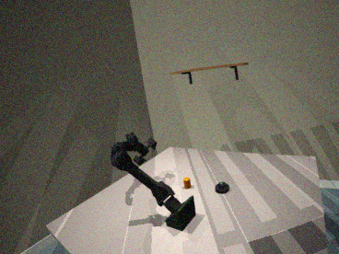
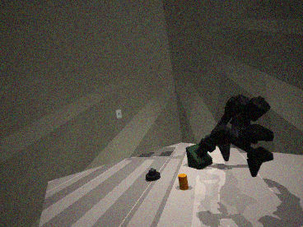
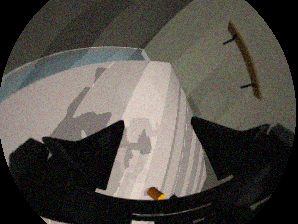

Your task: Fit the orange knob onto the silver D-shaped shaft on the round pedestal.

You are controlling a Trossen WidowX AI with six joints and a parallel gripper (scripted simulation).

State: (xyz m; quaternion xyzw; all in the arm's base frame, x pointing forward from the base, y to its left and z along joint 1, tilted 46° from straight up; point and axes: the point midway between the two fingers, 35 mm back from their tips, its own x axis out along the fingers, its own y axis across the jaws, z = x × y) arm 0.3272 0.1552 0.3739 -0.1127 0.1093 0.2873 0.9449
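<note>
Right now my gripper tip is 7 cm past the orange knob, 29 cm to the left of it and 13 cm above it. The rest, counted from my gripper tip: dark round pedestal (6 cm behind, 51 cm to the right, 14 cm below).
</note>
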